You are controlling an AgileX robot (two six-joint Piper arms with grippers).
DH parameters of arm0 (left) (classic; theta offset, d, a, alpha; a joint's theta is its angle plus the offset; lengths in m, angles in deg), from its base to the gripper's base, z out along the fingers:
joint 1: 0 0.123 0 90
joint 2: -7.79 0 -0.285 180
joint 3: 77.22 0 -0.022 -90
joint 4: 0 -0.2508 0 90
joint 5: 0 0 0.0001 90
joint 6: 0 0.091 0 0
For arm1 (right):
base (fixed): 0 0 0 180
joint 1: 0 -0.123 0 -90
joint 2: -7.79 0 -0.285 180
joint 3: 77.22 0 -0.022 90
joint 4: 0 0.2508 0 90
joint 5: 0 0 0.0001 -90
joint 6: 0 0.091 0 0
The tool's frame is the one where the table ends.
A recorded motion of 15 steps. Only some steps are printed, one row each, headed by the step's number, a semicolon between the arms.
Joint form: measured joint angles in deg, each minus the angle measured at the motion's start. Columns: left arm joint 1, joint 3, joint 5, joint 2, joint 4, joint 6; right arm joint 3, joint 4, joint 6, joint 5, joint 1, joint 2.
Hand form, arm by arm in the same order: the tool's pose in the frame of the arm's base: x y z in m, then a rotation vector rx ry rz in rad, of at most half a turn. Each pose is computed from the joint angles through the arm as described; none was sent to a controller.
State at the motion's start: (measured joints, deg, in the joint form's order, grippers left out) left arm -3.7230 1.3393 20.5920 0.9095 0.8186 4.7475; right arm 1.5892 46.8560 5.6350 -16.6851 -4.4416 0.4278
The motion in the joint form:
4: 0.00 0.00 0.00 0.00 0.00 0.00; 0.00 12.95 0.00 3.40 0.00 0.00
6: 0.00 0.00 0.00 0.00 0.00 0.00; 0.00 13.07 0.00 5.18 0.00 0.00
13: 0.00 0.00 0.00 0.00 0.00 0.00; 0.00 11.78 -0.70 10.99 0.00 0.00
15: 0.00 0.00 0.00 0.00 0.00 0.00; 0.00 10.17 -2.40 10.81 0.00 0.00
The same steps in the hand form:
4: 0.0526 -0.0039 0.1738 0.1278 1.8461 -0.0015; 0.0536 0.0224 0.1936 0.7256 1.5763 1.0744
6: 0.0526 -0.0039 0.1738 0.1278 1.8461 -0.0015; 0.0543 0.0201 0.1950 0.7382 1.5474 1.0625
13: 0.0526 -0.0039 0.1738 0.1278 1.8461 -0.0015; 0.0560 0.0122 0.1995 0.7476 1.4650 0.9892
15: 0.0526 -0.0039 0.1738 0.1278 1.8461 -0.0015; 0.0560 0.0123 0.1991 0.7026 1.4829 0.9448

